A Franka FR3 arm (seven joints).
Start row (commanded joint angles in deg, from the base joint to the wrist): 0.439 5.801 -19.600 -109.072 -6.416 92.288 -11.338
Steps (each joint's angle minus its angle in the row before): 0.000 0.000 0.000 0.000 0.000 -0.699 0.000; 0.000 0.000 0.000 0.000 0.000 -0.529 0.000; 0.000 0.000 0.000 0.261 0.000 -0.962 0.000; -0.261 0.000 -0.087 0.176 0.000 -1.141 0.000; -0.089 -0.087 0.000 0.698 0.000 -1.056 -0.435; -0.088 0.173 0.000 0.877 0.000 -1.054 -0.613; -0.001 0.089 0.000 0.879 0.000 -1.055 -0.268; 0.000 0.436 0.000 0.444 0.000 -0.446 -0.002; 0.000 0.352 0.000 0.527 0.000 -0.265 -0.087; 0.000 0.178 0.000 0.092 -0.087 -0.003 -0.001; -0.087 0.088 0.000 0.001 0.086 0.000 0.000; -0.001 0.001 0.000 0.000 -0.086 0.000 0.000; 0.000 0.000 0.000 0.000 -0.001 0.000 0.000; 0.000 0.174 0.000 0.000 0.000 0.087 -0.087; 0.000 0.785 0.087 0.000 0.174 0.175 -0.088
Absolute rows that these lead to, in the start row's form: 0.439 5.801 -19.600 -109.072 -6.416 91.589 -11.338; 0.439 5.801 -19.600 -109.072 -6.416 91.060 -11.338; 0.439 5.801 -19.600 -108.811 -6.416 90.098 -11.338; 0.178 5.801 -19.687 -108.635 -6.416 88.957 -11.338; 0.089 5.714 -19.687 -107.937 -6.416 87.901 -11.773; 0.001 5.887 -19.687 -107.060 -6.416 86.847 -12.386; 0.000 5.976 -19.687 -106.181 -6.416 85.792 -12.654; 0.000 6.412 -19.687 -105.737 -6.416 85.346 -12.656; 0.000 6.764 -19.687 -105.210 -6.416 85.081 -12.743; 0.000 6.942 -19.687 -105.118 -6.503 85.078 -12.744; -0.087 7.030 -19.687 -105.117 -6.417 85.078 -12.744; -0.088 7.031 -19.687 -105.117 -6.503 85.078 -12.744; -0.088 7.031 -19.687 -105.117 -6.504 85.078 -12.744; -0.088 7.205 -19.687 -105.117 -6.504 85.165 -12.831; -0.088 7.990 -19.600 -105.117 -6.330 85.340 -12.919
